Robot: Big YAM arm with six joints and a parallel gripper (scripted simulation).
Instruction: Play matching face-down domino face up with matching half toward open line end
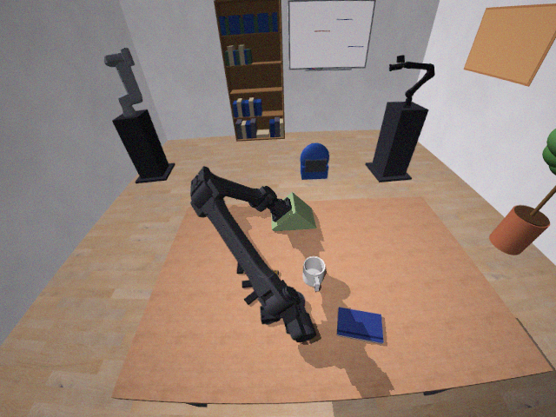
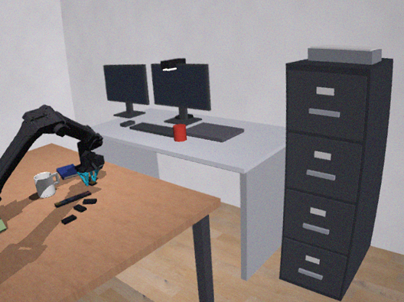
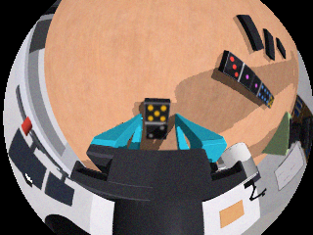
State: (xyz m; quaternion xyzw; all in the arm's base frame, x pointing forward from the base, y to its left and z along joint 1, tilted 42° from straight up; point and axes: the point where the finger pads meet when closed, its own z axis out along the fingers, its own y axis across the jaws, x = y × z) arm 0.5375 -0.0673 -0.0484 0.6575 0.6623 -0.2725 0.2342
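Now: the domino right at my hand. The rest, counted from my hand: blue book (23 cm to the left, 3 cm ahead).
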